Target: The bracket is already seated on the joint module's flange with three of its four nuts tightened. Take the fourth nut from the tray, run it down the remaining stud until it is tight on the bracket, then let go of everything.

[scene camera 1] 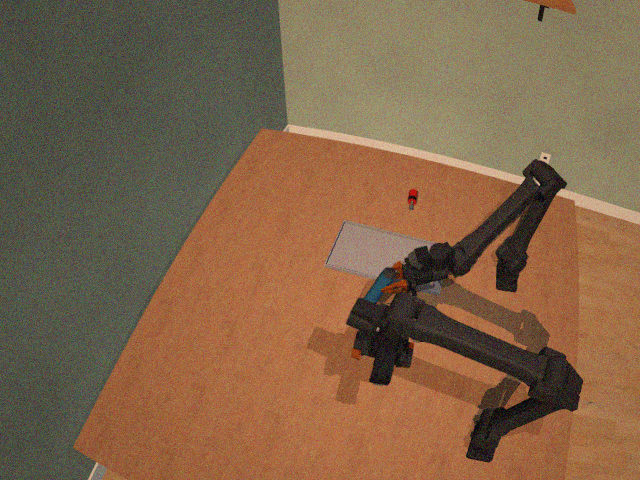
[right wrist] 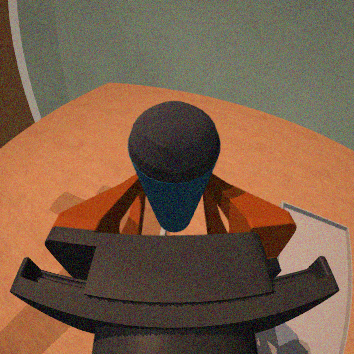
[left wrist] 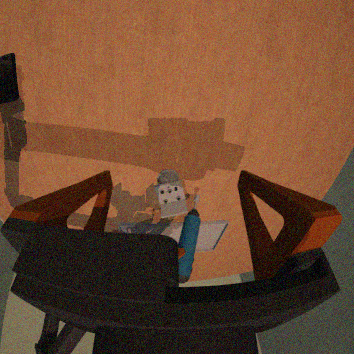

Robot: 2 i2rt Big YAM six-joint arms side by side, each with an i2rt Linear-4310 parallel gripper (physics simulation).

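Frame: origin at the left arm's base, x ahead, y right, z down, level; millimetres.
Where they show: left gripper, fingertip midpoint: (left wrist: 174,177); right gripper, fingertip midpoint: (scene camera 1: 379,284) (left wrist: 187,254); left arm's base, origin of the base link: (scene camera 1: 482,443) (left wrist: 4,78); right arm's base, origin of the base link: (scene camera 1: 506,278).
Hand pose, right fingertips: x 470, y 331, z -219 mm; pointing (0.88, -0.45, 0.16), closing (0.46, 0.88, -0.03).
Each offset is from my right fingertips to the top centre of the thing. Level surfaces: height alone.
The grey joint module {dz +145, dx -27, dy -39 mm} (left wrist: 168,176) with the pale bracket (left wrist: 172,196) stands on the table in the left wrist view; several dark spots show on the bracket, too small to tell nuts from studs. My left gripper (scene camera 1: 383,350) (left wrist: 174,177) is open and empty, high above them. My right gripper (scene camera 1: 391,279) (right wrist: 173,177) is shut on a blue driver with a dark cap (scene camera 1: 378,290) (left wrist: 189,240) (right wrist: 174,192). The driver's thin tip is close beside the bracket in the left wrist view; whether it carries a nut cannot be told. The shallow grey tray {dz +203, dx +29, dy +278 mm} (scene camera 1: 364,248) (left wrist: 214,236) (right wrist: 317,250) is partly hidden by the right arm.
A small red-and-black tool {dz +185, dx +19, dy +573 mm} (scene camera 1: 412,196) lies beyond the tray, near the wall side of the table {dz +219 mm} (scene camera 1: 232,268). The two arms are close together in scene camera 1, with the right gripper just above the left arm's wrist in the picture. Their shadows fall across the table.
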